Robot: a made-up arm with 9 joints. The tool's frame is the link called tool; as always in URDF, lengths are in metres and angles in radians. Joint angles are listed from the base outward.
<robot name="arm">
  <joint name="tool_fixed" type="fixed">
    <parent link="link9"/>
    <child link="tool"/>
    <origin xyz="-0.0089 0.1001 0.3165" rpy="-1.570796 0 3.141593"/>
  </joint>
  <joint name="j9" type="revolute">
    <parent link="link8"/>
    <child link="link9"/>
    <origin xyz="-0.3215 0.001 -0.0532" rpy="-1.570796 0 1.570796"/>
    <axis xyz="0 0 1"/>
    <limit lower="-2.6" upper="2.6"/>
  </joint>
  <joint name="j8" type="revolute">
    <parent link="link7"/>
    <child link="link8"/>
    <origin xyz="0.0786 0.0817 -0.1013" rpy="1.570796 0 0"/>
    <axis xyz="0 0 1"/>
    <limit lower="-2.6" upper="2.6"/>
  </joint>
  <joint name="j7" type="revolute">
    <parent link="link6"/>
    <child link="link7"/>
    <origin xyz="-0.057 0.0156 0.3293" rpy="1.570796 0 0"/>
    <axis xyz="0 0 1"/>
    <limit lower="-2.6" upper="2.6"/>
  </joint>
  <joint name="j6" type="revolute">
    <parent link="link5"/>
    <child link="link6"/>
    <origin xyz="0.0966 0.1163 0.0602" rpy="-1.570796 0 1.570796"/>
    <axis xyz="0 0 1"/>
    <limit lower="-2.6" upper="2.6"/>
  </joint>
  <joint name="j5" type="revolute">
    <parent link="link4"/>
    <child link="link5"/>
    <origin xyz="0.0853 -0.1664 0.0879" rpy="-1.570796 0 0"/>
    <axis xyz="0 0 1"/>
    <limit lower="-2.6" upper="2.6"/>
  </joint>
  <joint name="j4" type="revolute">
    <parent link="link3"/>
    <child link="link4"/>
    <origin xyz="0.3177 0.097 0.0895" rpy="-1.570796 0 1.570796"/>
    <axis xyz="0 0 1"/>
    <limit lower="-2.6" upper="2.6"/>
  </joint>
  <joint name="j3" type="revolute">
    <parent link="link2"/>
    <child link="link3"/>
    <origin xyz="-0.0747 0.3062 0.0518" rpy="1.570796 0 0"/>
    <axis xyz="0 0 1"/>
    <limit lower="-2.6" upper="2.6"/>
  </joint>
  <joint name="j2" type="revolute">
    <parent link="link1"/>
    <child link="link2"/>
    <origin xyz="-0.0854 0.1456 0.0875" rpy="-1.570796 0 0"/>
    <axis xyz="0 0 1"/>
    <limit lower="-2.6" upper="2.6"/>
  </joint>
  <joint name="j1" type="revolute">
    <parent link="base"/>
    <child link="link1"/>
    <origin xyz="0 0 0.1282" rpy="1.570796 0 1.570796"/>
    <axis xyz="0 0 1"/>
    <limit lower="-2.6" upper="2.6"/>
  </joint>
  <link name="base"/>
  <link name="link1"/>
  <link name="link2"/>
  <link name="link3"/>
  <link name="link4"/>
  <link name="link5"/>
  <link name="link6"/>
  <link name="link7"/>
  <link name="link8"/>
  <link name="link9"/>
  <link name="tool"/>
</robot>
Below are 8 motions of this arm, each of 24 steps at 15 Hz.
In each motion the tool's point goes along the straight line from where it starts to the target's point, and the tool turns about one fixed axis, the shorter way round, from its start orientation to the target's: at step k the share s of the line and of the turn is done. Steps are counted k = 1, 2, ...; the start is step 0. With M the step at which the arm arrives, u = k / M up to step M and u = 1 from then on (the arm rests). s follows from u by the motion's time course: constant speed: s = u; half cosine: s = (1 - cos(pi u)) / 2; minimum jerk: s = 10 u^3 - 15 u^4 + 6 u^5.
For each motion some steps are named. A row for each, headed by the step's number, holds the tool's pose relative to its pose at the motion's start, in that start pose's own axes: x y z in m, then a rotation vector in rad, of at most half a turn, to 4 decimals.
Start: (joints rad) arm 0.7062 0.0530 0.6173 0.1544 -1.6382 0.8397 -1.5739 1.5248 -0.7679
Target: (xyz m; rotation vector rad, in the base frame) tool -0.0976 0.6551 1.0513 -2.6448 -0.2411 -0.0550
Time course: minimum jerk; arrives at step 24
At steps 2, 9, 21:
2: -0.0053 0.0002 0.0015 0.0009 0.0021 -0.0057
9: -0.2871 0.0135 0.0826 0.0467 0.1142 -0.3105
21: -1.0265 0.0483 0.2952 0.1670 0.4084 -1.1102

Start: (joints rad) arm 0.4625 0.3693 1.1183 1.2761 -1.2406 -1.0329 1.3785 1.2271 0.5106
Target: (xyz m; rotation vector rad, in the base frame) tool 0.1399 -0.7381 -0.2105 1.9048 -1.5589 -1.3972
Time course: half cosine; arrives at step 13
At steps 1, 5, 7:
1: -0.0131 0.0078 0.0083 -0.0019 0.0024 -0.0291
5: -0.2906 0.1728 0.1852 -0.0433 0.0537 -0.6467
7: -0.5045 0.3000 0.3216 -0.0751 0.0932 -1.1227

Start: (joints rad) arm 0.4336 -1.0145 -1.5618 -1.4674 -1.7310 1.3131 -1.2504 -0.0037 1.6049
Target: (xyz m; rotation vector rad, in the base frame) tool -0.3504 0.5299 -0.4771 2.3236 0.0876 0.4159
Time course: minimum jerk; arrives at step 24
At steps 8, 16, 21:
8: -0.0056 0.0312 -0.0856 0.0669 -0.1330 -0.0140
16: -0.0209 0.1174 -0.3224 0.2517 -0.5006 -0.0526
21: -0.0260 0.1462 -0.4015 0.3134 -0.6233 -0.0655

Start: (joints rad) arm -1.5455 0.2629 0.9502 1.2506 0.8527 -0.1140 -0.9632 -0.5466 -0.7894
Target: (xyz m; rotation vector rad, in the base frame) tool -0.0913 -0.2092 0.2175 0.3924 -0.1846 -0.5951
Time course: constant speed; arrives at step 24
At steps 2, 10, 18, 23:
2: -0.0241 -0.0034 -0.0073 0.0418 -0.0024 -0.0486
10: -0.1207 -0.0170 -0.0367 0.2089 -0.0121 -0.2431
18: -0.2172 -0.0306 -0.0661 0.3761 -0.0218 -0.4376
23: -0.2776 -0.0391 -0.0845 0.4806 -0.0279 -0.5591

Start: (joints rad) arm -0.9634 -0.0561 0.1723 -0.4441 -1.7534 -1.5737 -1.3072 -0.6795 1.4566
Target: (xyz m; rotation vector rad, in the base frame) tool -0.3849 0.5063 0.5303 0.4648 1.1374 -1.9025
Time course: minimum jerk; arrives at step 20
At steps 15, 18, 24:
15: -0.3160 0.7316 0.3244 -0.8946 -0.4696 -1.6867
18: -0.3495 0.8091 0.3588 -0.9894 -0.5194 -1.8654
24: -0.3525 0.8161 0.3619 -0.9979 -0.5239 -1.8815

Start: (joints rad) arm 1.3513 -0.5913 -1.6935 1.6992 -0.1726 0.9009 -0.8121 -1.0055 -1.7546
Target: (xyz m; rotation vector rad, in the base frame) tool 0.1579 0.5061 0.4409 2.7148 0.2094 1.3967
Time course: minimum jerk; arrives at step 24
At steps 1, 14, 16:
1: 0.0001 0.0005 -0.0001 0.0005 0.0001 0.0007
14: 0.1435 0.5067 -0.0637 0.4708 0.1147 0.6593
16: 0.1735 0.6127 -0.0770 0.5693 0.1388 0.7972

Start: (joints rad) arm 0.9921 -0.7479 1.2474 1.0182 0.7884 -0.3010 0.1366 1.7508 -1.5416
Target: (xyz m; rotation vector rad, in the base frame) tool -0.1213 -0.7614 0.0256 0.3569 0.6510 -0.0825
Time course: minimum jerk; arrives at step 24
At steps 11, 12, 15, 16, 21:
11: -0.1090 0.1670 -0.0297 0.0963 -0.1966 -0.1772
12: -0.1290 0.1977 -0.0351 0.1140 -0.2328 -0.2099
15: -0.1870 0.2866 -0.0509 0.1652 -0.3375 -0.3042
16: -0.2039 0.3125 -0.0555 0.1801 -0.3680 -0.3317
21: -0.2539 0.3891 -0.0691 0.2243 -0.4582 -0.4130

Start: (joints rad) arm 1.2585 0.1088 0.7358 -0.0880 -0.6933 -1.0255 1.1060 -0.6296 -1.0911
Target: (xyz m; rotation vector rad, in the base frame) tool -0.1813 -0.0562 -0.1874 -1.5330 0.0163 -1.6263
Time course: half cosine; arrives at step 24
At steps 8, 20, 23, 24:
8: -0.0774 -0.0430 -0.0395 0.4282 0.2796 0.3294
20: -0.2890 -0.1604 -0.1475 1.5979 1.0435 1.2295
23: -0.3084 -0.1711 -0.1574 1.7053 1.1136 1.3121
24: -0.3097 -0.1719 -0.1581 1.7127 1.1184 1.3177

